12 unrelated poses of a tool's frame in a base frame.
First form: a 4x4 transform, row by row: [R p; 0 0 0 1], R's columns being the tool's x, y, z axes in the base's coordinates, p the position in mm. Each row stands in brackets.
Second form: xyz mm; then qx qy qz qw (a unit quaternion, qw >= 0). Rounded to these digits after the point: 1 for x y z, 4 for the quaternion.
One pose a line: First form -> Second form
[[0.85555, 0.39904, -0.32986, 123.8], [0.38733, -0.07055, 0.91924, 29.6], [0.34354, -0.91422, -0.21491, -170.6], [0, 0, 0, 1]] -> 123.8, 29.6, -170.6, -0.7316, -0.2687, -0.0047, 0.6265
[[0.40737, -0.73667, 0.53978, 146.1], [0.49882, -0.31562, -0.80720, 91.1], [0.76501, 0.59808, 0.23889, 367.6], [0, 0, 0, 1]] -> 146.1, 91.1, 367.6, 0.6091, -0.0976, 0.5355, 0.5768
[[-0.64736, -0.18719, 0.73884, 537.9], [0.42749, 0.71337, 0.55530, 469.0], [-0.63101, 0.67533, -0.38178, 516.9], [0, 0, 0, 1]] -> 537.9, 469.0, 516.9, 0.0726, 0.8280, 0.3716, 0.4136
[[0.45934, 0.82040, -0.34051, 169.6], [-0.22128, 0.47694, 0.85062, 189.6], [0.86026, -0.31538, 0.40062, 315.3], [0, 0, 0, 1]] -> 169.6, 189.6, 315.3, -0.3814, -0.3927, -0.3407, 0.7643
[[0.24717, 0.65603, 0.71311, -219.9], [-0.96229, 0.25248, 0.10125, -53.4], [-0.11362, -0.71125, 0.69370, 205.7], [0, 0, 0, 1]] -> -219.9, -53.4, 205.7, -0.2743, 0.2791, -0.5464, 0.7405
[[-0.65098, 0.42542, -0.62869, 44.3], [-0.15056, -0.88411, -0.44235, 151.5], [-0.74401, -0.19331, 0.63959, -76.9], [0, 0, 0, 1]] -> 44.3, 151.5, -76.9, 0.3852, 0.1784, -0.8909, 0.1616
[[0.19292, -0.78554, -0.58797, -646.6], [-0.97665, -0.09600, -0.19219, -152.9], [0.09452, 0.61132, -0.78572, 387.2], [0, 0, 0, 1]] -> -646.6, -152.9, 387.2, 0.7202, -0.6117, -0.1713, 0.2789
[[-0.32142, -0.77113, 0.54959, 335.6], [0.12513, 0.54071, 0.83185, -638.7], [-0.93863, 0.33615, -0.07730, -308.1], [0, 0, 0, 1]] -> 335.6, -638.7, -308.1, -0.2319, 0.6963, 0.4193, 0.5343
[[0.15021, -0.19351, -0.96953, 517.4], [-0.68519, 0.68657, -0.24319, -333.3], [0.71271, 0.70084, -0.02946, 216.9], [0, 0, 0, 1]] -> 517.4, -333.3, 216.9, 0.3511, -0.6257, -0.1829, 0.6722
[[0.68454, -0.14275, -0.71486, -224.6], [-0.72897, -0.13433, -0.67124, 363.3], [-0.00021, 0.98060, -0.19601, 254.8], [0, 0, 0, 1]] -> -224.6, 363.3, 254.8, 0.7097, -0.3071, -0.2519, 0.5819
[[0.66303, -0.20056, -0.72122, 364.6], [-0.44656, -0.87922, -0.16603, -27.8], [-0.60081, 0.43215, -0.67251, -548.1], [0, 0, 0, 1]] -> 364.6, -27.8, -548.1, 0.8965, -0.1805, -0.3687, 0.1668
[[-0.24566, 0.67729, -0.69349, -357.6], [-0.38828, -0.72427, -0.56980, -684.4], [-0.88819, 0.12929, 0.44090, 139.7], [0, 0, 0, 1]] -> -357.6, -684.4, 139.7, 0.5093, 0.1419, -0.7763, 0.3431
